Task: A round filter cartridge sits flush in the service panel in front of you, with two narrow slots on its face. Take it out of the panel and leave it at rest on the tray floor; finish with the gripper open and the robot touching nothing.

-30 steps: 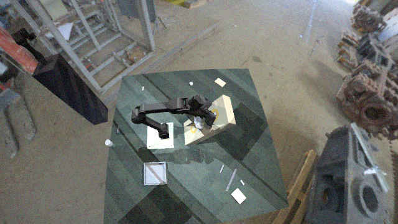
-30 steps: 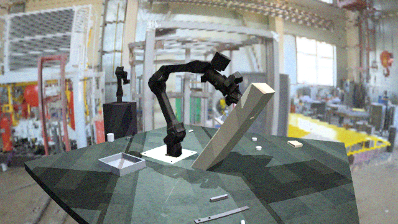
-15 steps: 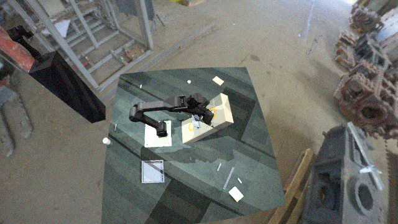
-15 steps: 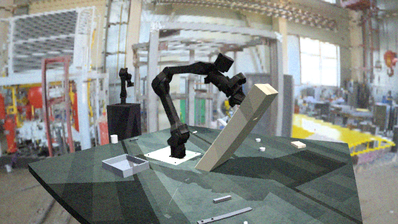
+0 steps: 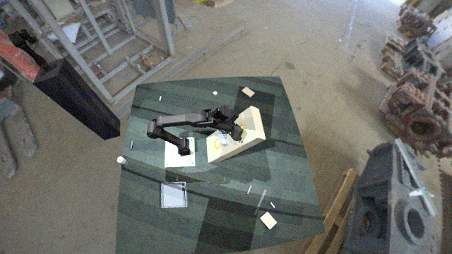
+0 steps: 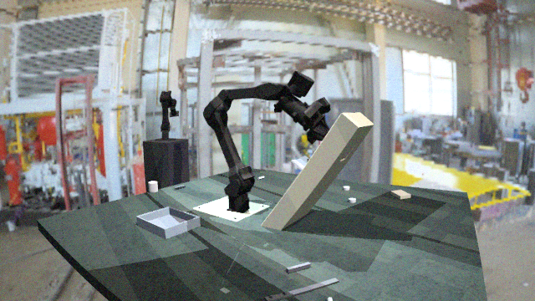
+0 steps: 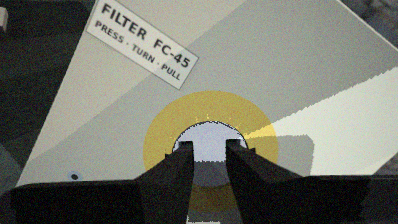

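Now: the tan service panel 4 cm behind my gripper tip, 1 cm to the left of it and 8 cm below it. The rest, counted from my gripper tip: grey tray 47 cm behind, 20 cm to the right, 26 cm below; filter cartridge 1 cm ahead, 1 cm below.
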